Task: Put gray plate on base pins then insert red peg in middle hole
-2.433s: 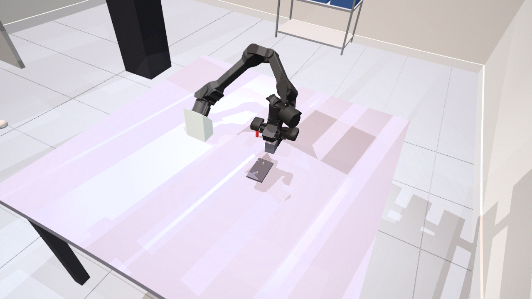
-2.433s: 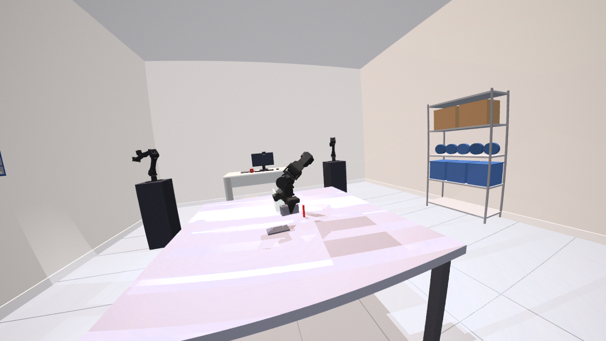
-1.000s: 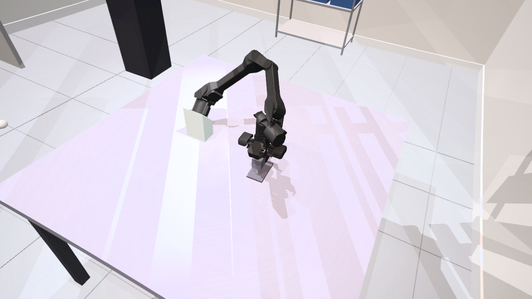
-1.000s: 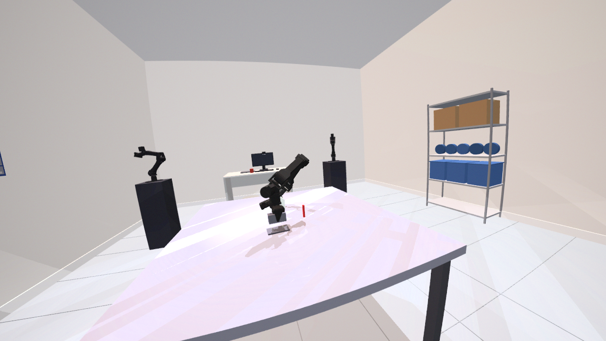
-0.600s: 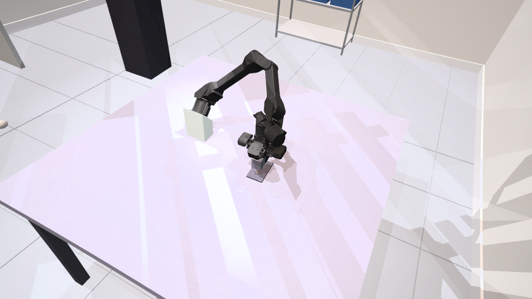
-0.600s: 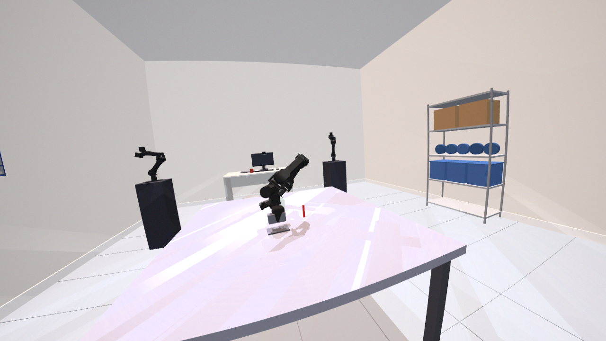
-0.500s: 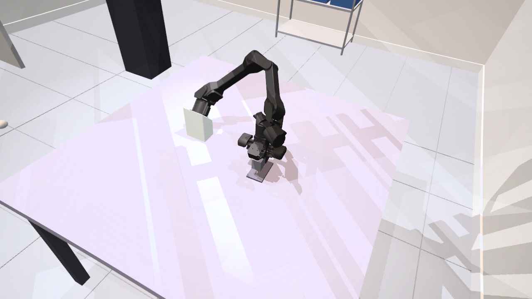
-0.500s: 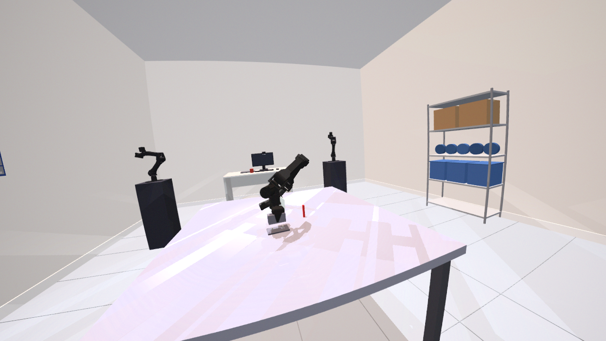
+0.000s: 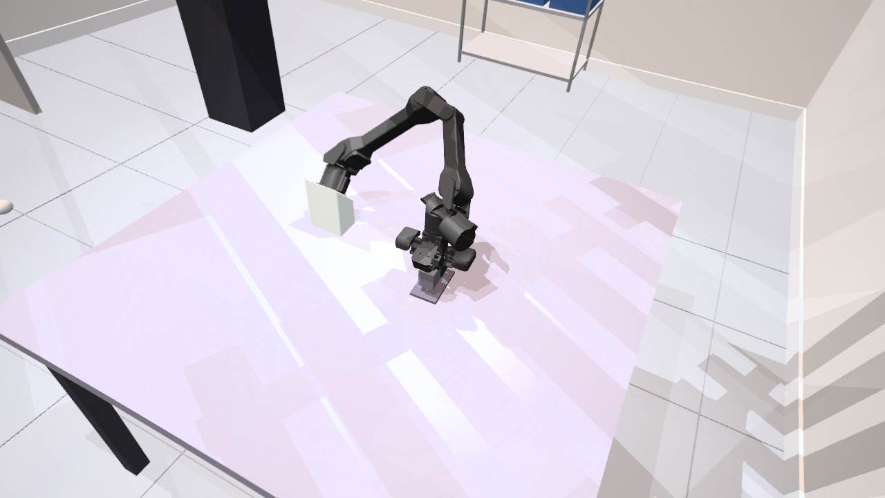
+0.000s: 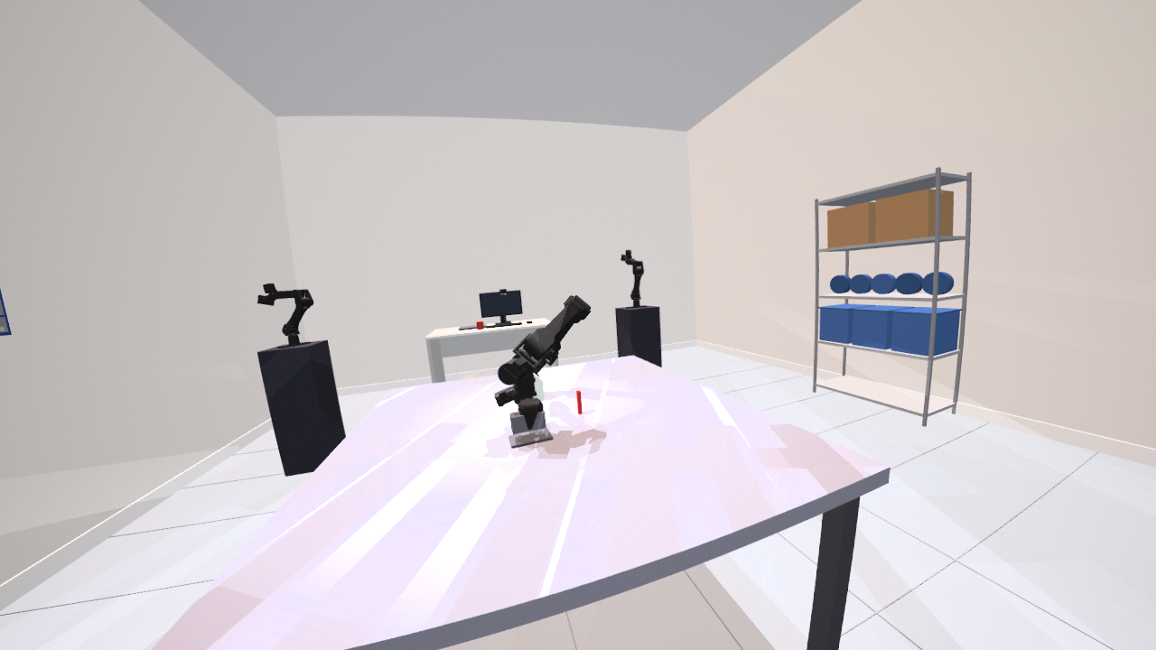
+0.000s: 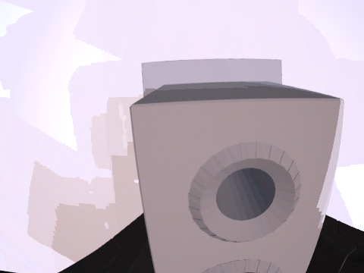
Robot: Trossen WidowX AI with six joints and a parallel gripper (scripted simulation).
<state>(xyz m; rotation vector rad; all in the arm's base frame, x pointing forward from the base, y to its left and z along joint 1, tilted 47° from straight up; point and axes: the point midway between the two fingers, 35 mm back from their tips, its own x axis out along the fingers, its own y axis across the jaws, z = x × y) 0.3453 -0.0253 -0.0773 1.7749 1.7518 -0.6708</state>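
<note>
My gripper tip is now 30 mm above the gray base. Also, from my gripper tip: gray plate (30 mm above); then red peg (190 mm to the left, 110 mm behind).
</note>
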